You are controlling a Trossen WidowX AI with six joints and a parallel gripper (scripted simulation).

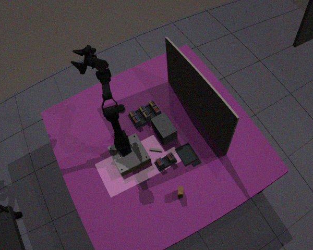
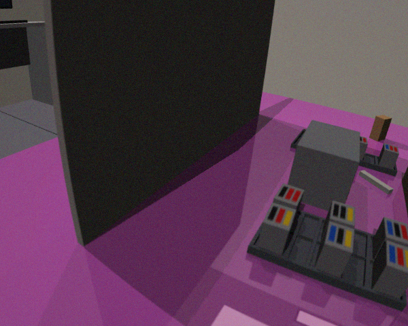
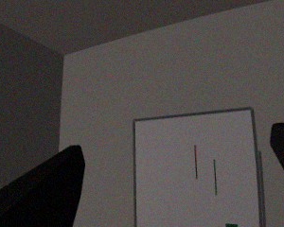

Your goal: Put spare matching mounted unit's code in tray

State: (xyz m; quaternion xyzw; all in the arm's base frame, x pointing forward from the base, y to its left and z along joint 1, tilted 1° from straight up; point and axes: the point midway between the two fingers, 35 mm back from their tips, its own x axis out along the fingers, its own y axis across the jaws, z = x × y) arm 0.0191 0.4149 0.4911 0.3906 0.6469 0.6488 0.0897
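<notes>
Right now the rack is 17 cm ahead of my gripper tip, 64 cm to the right of it and 54 cm below it. The rest, counted from my gripper tip: grey mounted unit: 29 cm ahead, 45 cm to the right, 50 cm below; then grey bar: 17 cm ahead, 53 cm to the right, 55 cm below; then black disc: 16 cm ahead, 13 cm to the right, 54 cm below.
</notes>
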